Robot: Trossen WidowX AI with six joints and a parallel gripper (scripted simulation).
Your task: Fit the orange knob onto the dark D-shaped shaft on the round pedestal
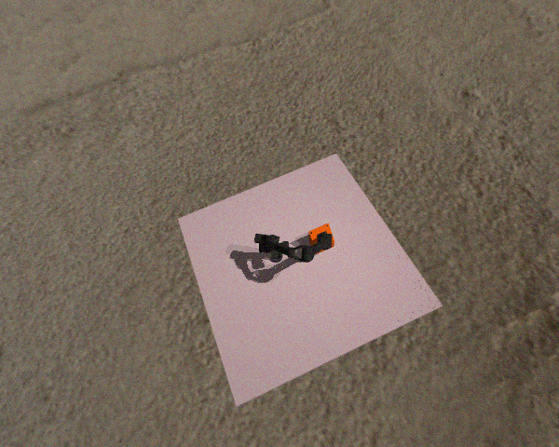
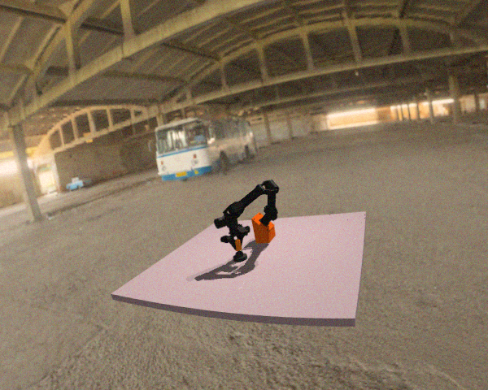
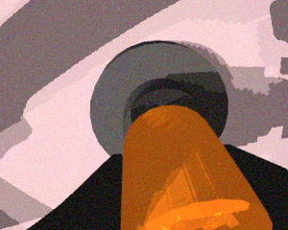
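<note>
The orange knob is 20 mm above my gripper tip. Also, from my gripper tip: round pedestal: 40 mm below.
</note>
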